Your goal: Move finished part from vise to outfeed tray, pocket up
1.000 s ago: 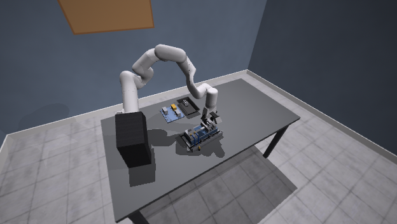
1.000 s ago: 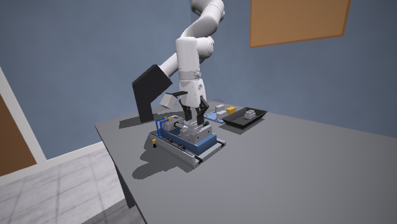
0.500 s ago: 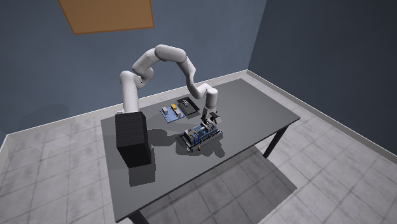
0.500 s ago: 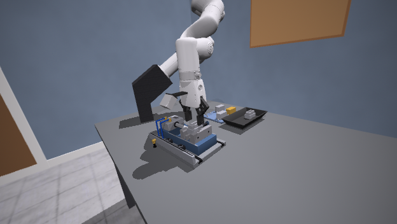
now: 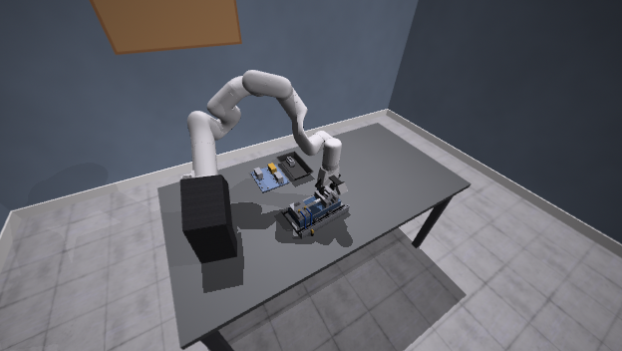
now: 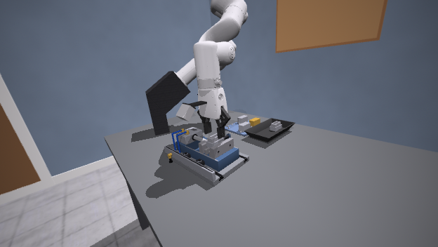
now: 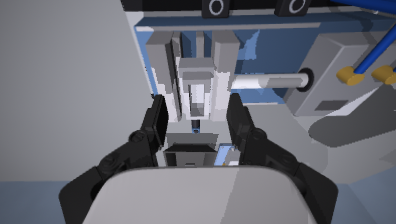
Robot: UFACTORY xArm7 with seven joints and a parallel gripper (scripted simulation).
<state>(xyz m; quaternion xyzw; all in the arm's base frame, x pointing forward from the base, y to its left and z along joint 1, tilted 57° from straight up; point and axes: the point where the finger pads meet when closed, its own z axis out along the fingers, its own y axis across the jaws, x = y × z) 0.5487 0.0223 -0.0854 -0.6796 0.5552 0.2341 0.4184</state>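
My gripper is now 8 cm past the steel rod, 6 cm above it and 2 cm to the left of it. The rest, counted from my hand: brass block: 36 cm to the left, 21 cm behind, 11 cm below; then vise: 9 cm below, 6 cm behind, 2 cm to the right.
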